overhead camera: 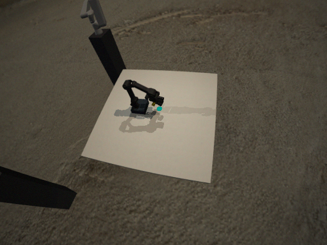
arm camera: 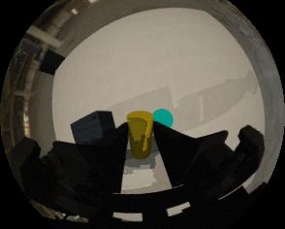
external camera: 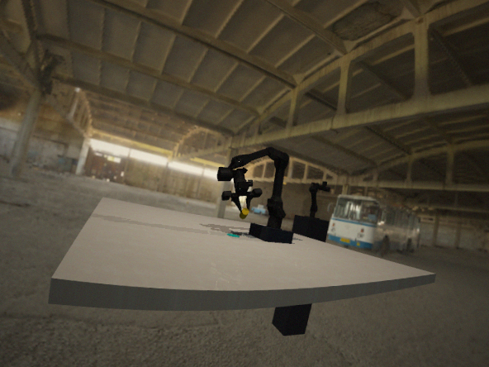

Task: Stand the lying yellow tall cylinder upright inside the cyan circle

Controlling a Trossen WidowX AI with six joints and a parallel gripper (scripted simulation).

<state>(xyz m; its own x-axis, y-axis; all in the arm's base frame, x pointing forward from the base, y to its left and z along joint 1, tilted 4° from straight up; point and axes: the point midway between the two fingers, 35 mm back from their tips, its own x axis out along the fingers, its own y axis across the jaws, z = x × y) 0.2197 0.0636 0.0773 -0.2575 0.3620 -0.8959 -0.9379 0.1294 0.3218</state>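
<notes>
My gripper tip is 12 cm above the cyan circle, 3 cm short of it and 1 cm to the left of it. Also, from my gripper tip: yellow tall cylinder (2 cm to the right, 1 cm below, 1 cm behind).
</notes>
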